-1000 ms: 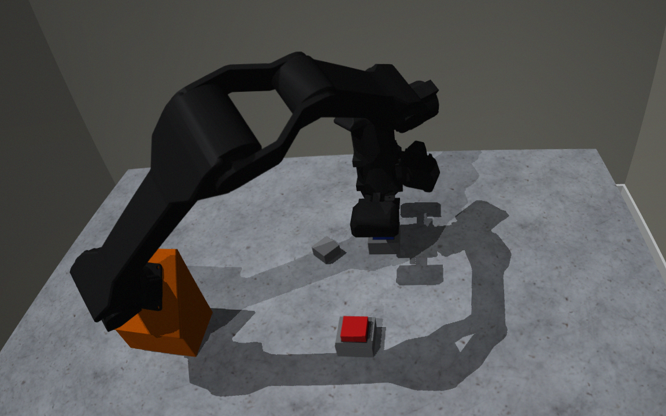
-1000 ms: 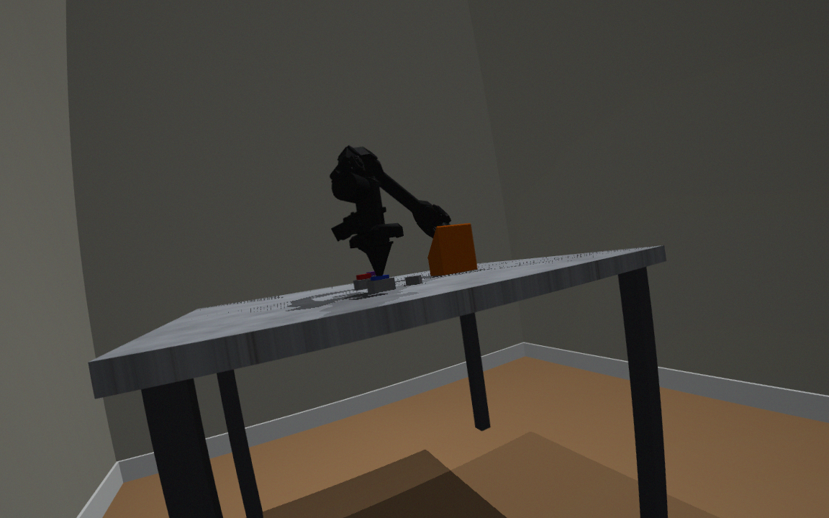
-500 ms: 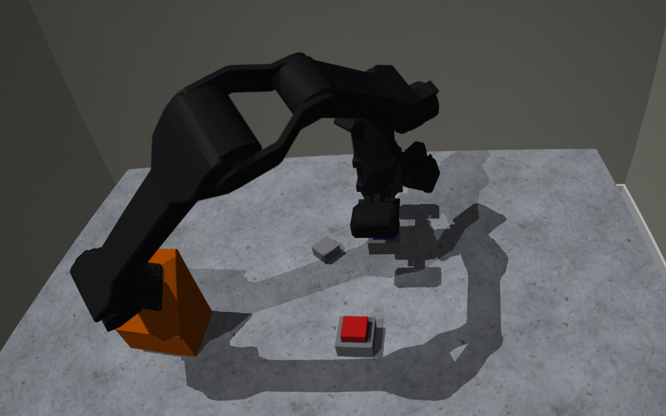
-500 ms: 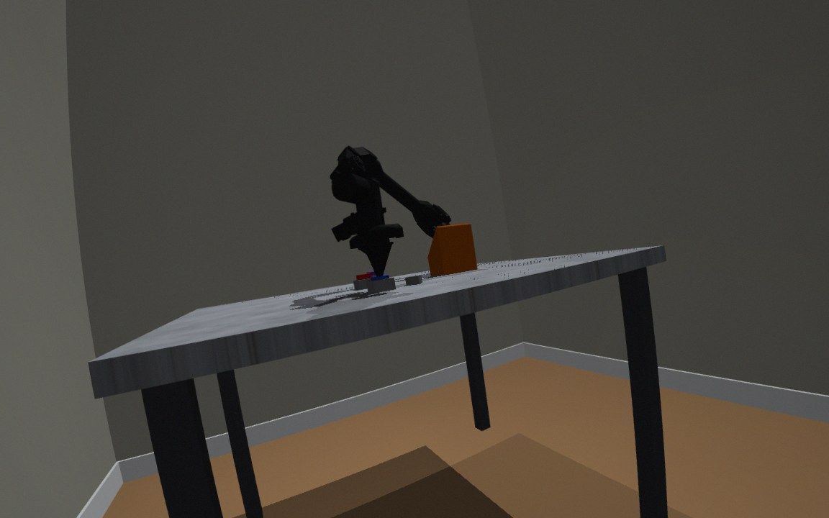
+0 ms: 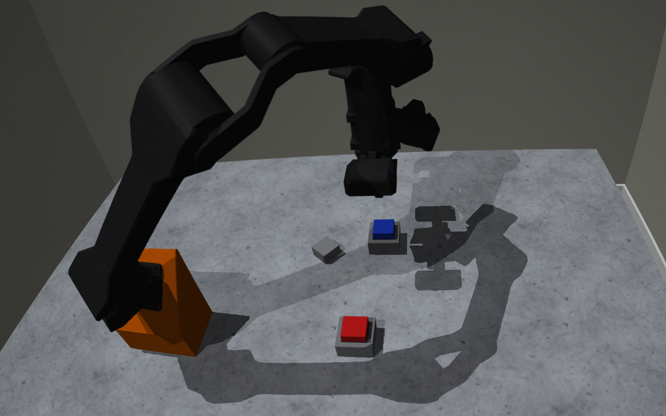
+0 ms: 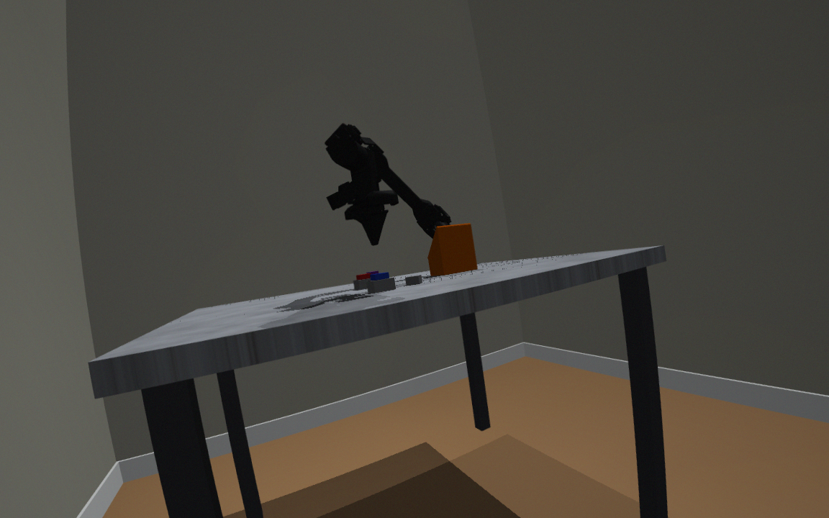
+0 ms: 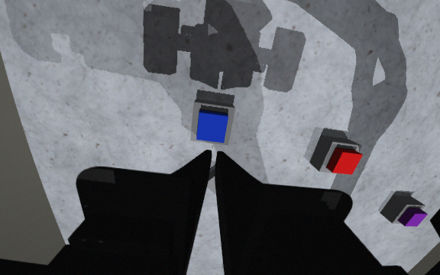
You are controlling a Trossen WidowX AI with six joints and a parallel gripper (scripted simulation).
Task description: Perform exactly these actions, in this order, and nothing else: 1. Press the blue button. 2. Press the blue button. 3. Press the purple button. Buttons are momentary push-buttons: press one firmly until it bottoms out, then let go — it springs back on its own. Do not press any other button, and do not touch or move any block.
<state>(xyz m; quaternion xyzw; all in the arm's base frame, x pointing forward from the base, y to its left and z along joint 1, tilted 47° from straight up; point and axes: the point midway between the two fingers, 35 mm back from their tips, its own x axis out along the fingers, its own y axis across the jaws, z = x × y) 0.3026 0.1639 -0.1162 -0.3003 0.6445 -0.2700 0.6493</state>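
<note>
Right now my gripper tip is 110 mm past the purple button, 400 mm to the left of it and 70 mm above it. Round my gripper tip: small grey block 90 mm behind, 20 mm to the right, 90 mm below; blue button 70 mm below; red button 20 mm behind, 190 mm to the right, 70 mm below.
</note>
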